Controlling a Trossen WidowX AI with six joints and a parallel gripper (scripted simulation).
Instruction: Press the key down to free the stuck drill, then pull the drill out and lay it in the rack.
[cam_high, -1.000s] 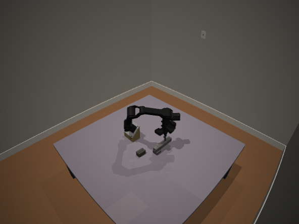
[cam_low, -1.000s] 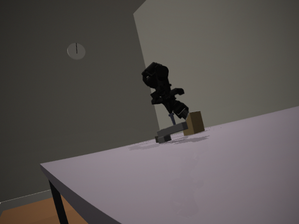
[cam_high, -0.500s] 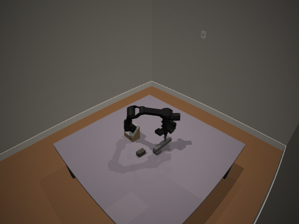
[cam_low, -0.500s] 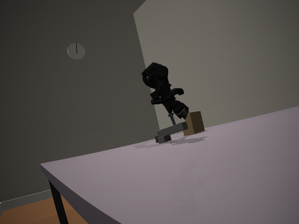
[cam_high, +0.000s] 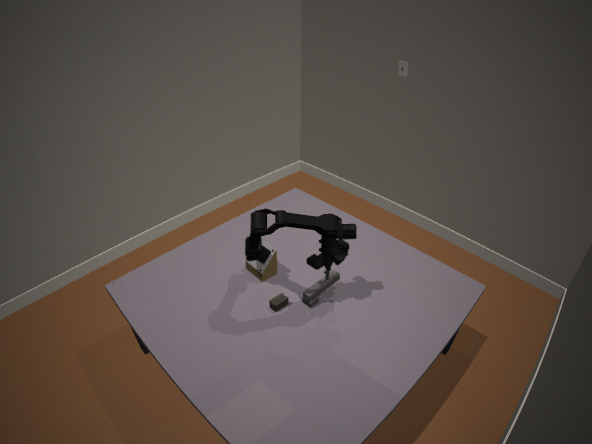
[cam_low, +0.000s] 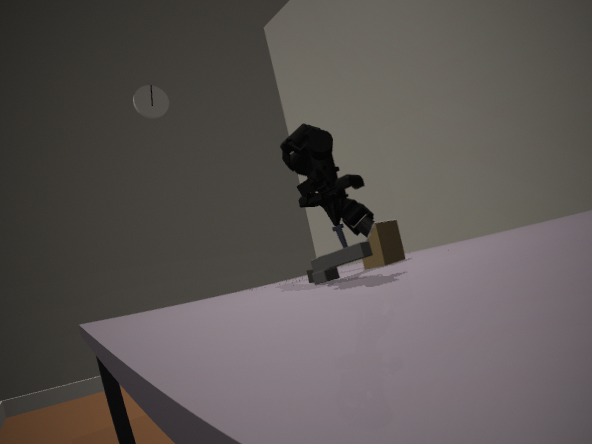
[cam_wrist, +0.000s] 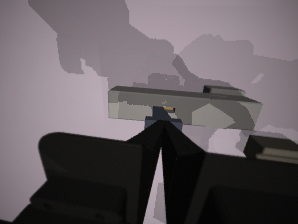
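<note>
The blue key is 30 mm below my gripper tip. Round my gripper tip: grey block 10 mm behind, 30 mm to the right, 90 mm below; olive block 80 mm behind, 190 mm to the right, 120 mm below; drill 10 mm behind, 50 mm to the right, 80 mm below.
</note>
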